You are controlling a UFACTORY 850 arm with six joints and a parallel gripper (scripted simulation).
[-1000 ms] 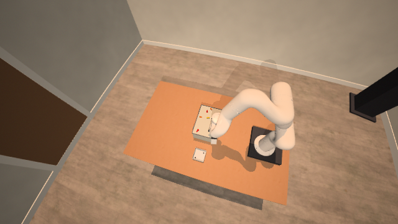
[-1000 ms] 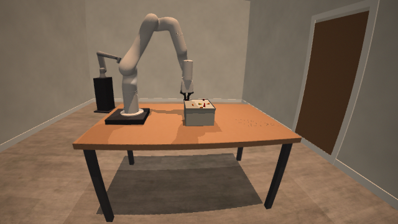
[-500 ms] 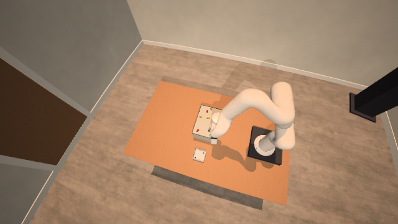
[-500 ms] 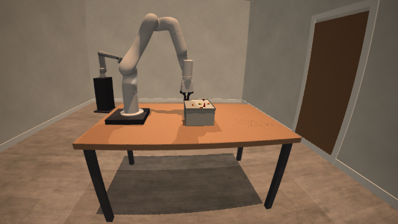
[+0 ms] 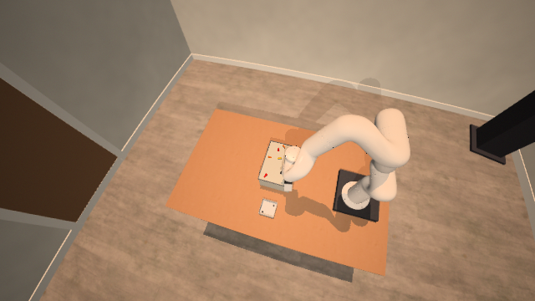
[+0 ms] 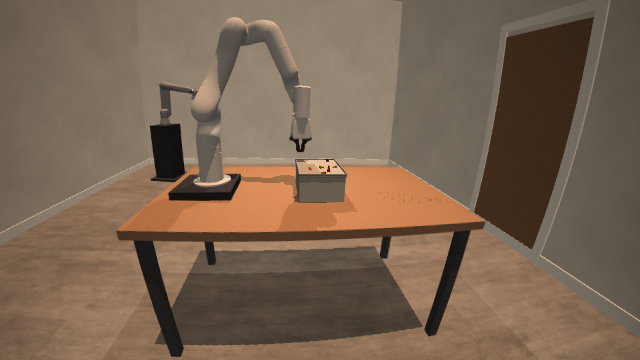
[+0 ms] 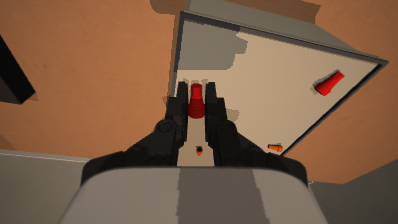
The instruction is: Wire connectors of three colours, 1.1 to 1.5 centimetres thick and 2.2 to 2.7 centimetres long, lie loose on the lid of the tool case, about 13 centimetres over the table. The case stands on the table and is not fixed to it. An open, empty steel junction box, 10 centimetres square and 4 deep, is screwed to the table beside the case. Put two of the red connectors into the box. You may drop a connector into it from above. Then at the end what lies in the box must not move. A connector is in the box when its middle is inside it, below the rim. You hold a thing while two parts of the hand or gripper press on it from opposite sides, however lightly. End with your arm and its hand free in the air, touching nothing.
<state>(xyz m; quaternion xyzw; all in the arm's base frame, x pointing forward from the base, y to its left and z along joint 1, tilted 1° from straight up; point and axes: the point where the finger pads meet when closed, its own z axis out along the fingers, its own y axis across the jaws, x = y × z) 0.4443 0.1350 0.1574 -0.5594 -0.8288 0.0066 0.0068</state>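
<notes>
Right now the steel junction box is 5 cm ahead of my hand, 20 cm to the left of it and 21 cm below it. The rest, counted from my hand: tool case 11 cm ahead, 8 cm to the right, 11 cm below; yellow connector 12 cm ahead, 11 cm to the right, 7 cm below.
</notes>
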